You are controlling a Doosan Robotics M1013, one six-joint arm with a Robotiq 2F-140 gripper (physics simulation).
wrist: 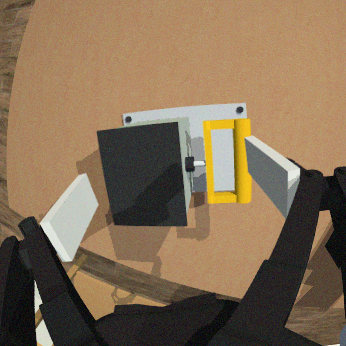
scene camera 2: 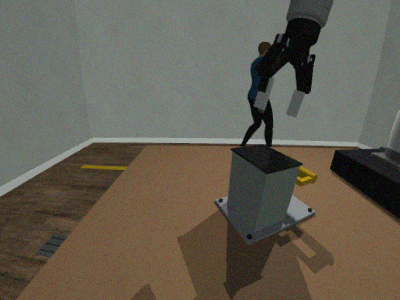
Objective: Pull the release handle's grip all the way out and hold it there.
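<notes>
Grey base plate visible. Gripper visible, wrist view too.
</notes>
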